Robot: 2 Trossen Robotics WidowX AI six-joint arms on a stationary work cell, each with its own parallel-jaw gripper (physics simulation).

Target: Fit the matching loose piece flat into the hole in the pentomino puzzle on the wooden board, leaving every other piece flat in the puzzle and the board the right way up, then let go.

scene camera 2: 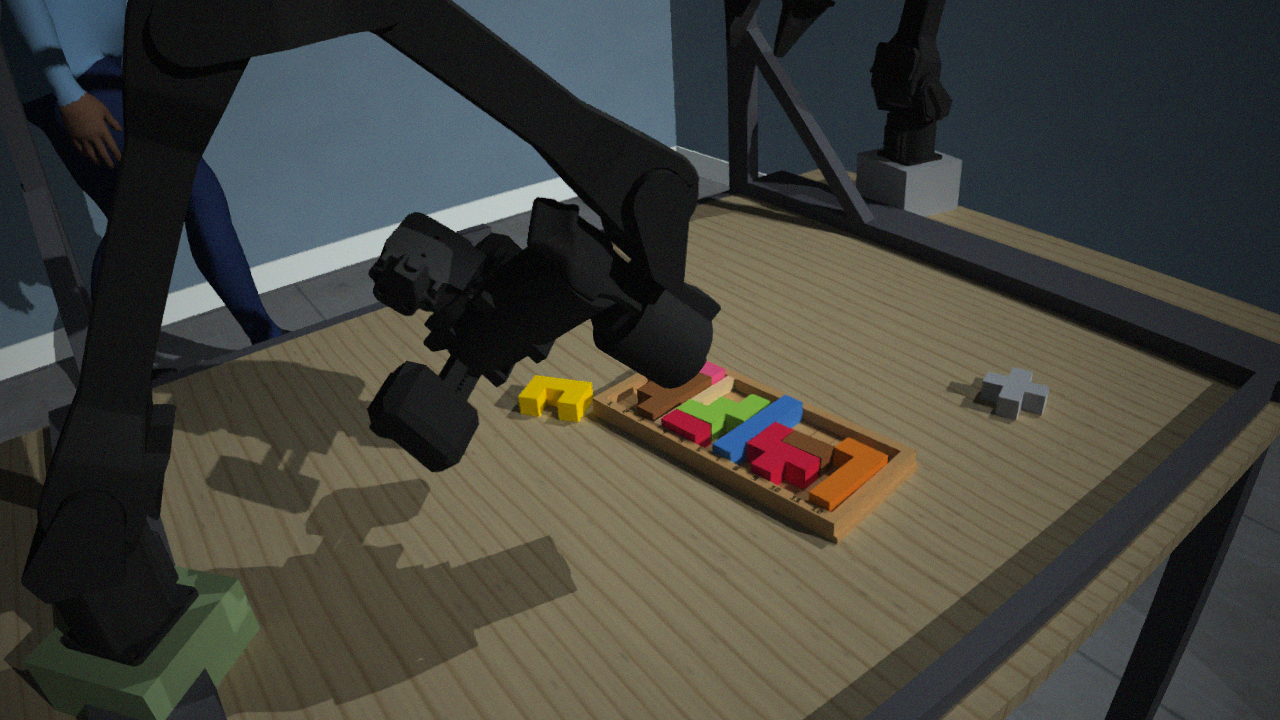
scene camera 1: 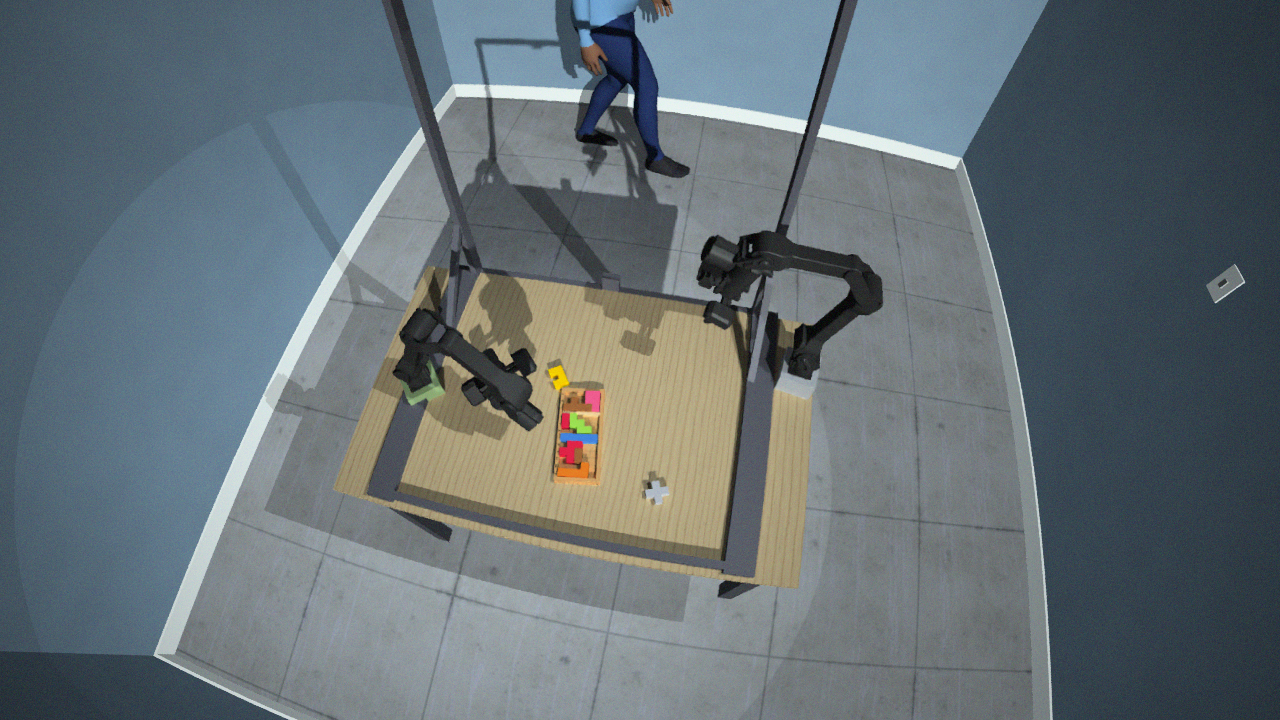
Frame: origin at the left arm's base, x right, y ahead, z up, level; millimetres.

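Where they show: left gripper, fingertip midpoint: [scene camera 2: 753, 51]; left arm's base, link origin: [scene camera 2: 909, 156] [scene camera 1: 801, 366]; right arm's base, link origin: [scene camera 2: 132, 619] [scene camera 1: 418, 378].
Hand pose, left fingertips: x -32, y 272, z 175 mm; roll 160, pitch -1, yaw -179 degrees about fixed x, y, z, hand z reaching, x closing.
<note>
Each offset is from my left fingertips to the centre of the thing. "spot": to the spot under its first point. Level surfaces: height alone.
The wooden puzzle board {dx -324, dy +215, dz -235 mm} [scene camera 1: 601, 447] [scene camera 2: 877, 501] lies right way up, holding brown, pink, red, green, blue and orange pieces. Bare wood shows between some pieces; the hole's exact shape is hard to tell. A yellow U-shaped piece {dx -192, dy +333, dz -235 mm} [scene camera 1: 557, 376] [scene camera 2: 556, 396] lies loose on the table by the board's far end. A grey plus-shaped piece {dx -399, dy -17, dz -235 mm} [scene camera 1: 656, 491] [scene camera 2: 1015, 392] lies loose to the board's right. My right gripper [scene camera 1: 494, 368] [scene camera 2: 407, 344] is open and empty, raised above the table left of the yellow piece. My left gripper [scene camera 1: 707, 286] is open and empty, high near the table's back right.
The right arm partly covers the board's far end in scene camera 2, including much of the pink piece {dx -229, dy +219, dz -229 mm} [scene camera 2: 713, 369]. Dark frame beams {spot: dx -259, dy -215, dz -224 mm} [scene camera 1: 750, 465] [scene camera 2: 1056, 286] run along the table {dz -244 mm} [scene camera 1: 680, 402] [scene camera 2: 447, 626]. A person [scene camera 1: 633, 80] stands behind the table.
</note>
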